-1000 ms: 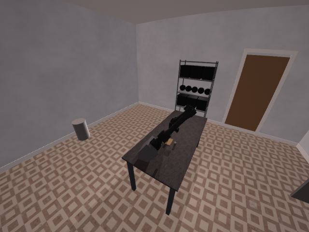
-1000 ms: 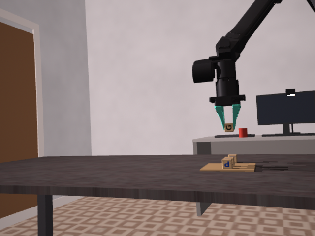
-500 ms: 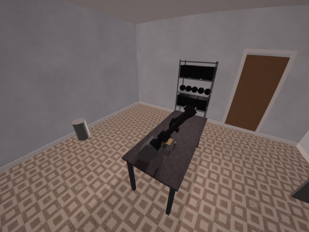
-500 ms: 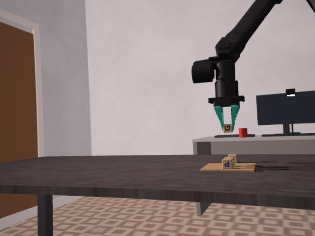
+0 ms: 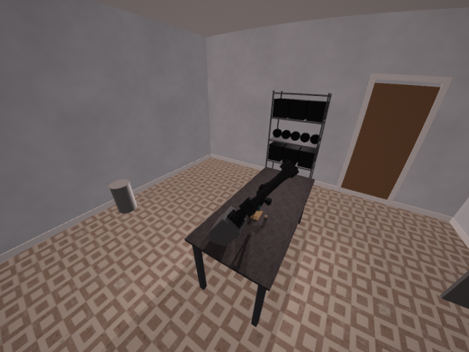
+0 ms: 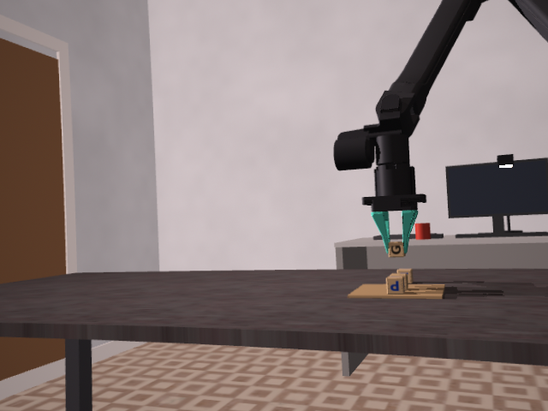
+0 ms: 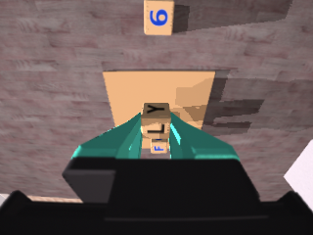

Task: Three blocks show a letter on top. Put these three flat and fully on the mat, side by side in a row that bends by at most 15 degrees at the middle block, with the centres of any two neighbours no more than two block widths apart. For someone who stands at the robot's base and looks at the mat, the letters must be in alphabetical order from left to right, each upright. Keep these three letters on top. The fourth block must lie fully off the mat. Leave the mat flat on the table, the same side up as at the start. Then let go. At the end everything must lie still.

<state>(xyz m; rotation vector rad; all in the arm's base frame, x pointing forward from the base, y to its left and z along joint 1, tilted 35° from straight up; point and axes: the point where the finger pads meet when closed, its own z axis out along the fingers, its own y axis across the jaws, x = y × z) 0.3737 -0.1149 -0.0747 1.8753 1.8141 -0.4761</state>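
Now: the mat 70 mm below my hand and 40 mm to the left of it. Also, from my hand: block (80 mm to the right, 60 mm below, 10 mm behind).
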